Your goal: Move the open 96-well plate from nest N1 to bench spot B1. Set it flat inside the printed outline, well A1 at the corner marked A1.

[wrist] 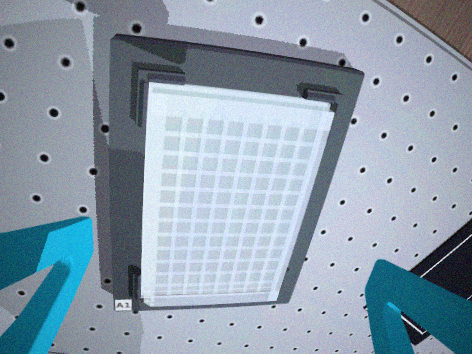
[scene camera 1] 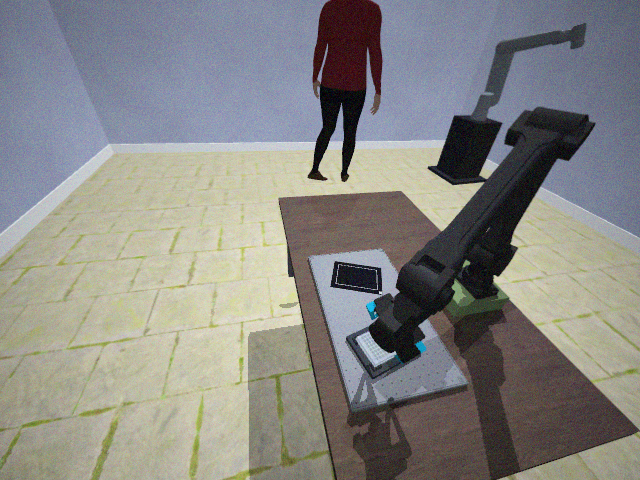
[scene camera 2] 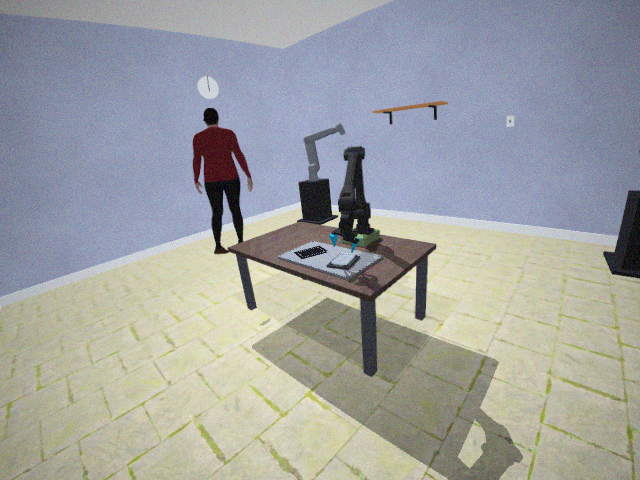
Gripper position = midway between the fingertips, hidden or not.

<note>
My gripper point(scene camera 1: 384, 336) is open, with nothing in its grasp. Also in view: a well plate point(wrist: 228, 174). Also in view: a black mat point(scene camera 1: 366, 278).
My gripper also shows in the wrist view point(wrist: 232, 256). The black mat shows as well in the wrist view point(wrist: 444, 274).
</note>
